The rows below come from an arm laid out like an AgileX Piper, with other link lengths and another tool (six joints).
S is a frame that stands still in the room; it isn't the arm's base.
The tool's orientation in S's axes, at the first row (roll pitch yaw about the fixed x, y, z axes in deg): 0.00, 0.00, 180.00
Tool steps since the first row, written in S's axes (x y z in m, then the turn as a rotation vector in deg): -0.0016, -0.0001, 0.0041, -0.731, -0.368, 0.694; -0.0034, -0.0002, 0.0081, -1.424, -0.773, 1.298; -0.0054, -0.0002, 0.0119, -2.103, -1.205, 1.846; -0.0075, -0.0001, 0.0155, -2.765, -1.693, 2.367; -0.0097, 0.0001, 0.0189, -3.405, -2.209, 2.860; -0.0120, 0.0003, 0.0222, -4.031, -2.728, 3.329; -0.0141, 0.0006, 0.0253, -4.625, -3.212, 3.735; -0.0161, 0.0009, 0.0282, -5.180, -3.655, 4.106; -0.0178, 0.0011, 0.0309, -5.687, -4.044, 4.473; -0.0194, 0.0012, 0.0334, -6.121, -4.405, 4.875; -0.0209, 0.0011, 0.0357, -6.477, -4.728, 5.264
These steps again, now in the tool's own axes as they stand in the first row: 0.0016, 0.0001, 0.0041, 0.731, 0.368, 0.694; 0.0034, 0.0002, 0.0081, 1.424, 0.773, 1.298; 0.0054, 0.0002, 0.0119, 2.103, 1.205, 1.846; 0.0075, 0.0001, 0.0155, 2.765, 1.693, 2.367; 0.0097, -0.0001, 0.0189, 3.405, 2.209, 2.860; 0.0120, -0.0003, 0.0222, 4.031, 2.728, 3.329; 0.0141, -0.0006, 0.0253, 4.625, 3.212, 3.735; 0.0161, -0.0009, 0.0282, 5.180, 3.655, 4.106; 0.0178, -0.0011, 0.0309, 5.687, 4.044, 4.473; 0.0194, -0.0012, 0.0334, 6.121, 4.405, 4.875; 0.0209, -0.0011, 0.0357, 6.477, 4.728, 5.264
